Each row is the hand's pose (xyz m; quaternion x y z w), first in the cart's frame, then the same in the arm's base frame.
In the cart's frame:
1: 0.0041 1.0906 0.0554 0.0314 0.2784 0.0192 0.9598
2: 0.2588 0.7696 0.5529 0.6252 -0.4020 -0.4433 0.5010
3: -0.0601 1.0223 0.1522 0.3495 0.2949 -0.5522 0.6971
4: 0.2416 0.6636 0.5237 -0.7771 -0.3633 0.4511 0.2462
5: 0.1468 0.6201 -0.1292 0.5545 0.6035 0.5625 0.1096
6: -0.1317 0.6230 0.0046 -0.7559 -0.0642 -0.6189 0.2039
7: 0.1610 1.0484 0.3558 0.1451 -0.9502 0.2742 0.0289
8: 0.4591 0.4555 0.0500 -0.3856 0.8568 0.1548 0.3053
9: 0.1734 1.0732 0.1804 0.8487 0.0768 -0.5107 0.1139
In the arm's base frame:
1: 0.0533 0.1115 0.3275 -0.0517 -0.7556 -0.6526 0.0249
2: 0.1055 0.6322 -0.0487 0.1742 0.7705 -0.3032 0.5329
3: 0.1570 0.1479 0.2495 -0.3593 0.8984 0.1478 0.2049
4: 0.0975 0.5884 -0.1507 0.4502 -0.4899 0.7218 0.1904
5: -0.1941 -0.0043 -0.1211 -0.1520 -0.4295 0.0813 0.8865
6: 0.1110 -0.0518 -0.1304 -0.5074 -0.2137 0.5302 0.6448
7: 0.0906 0.4422 0.2510 0.8352 -0.1374 -0.2368 0.4769
8: -0.3599 0.3033 -0.3073 0.4456 -0.1105 -0.6865 0.5639
9: -0.0170 0.3079 0.2948 -0.2177 0.7476 -0.6181 0.1083

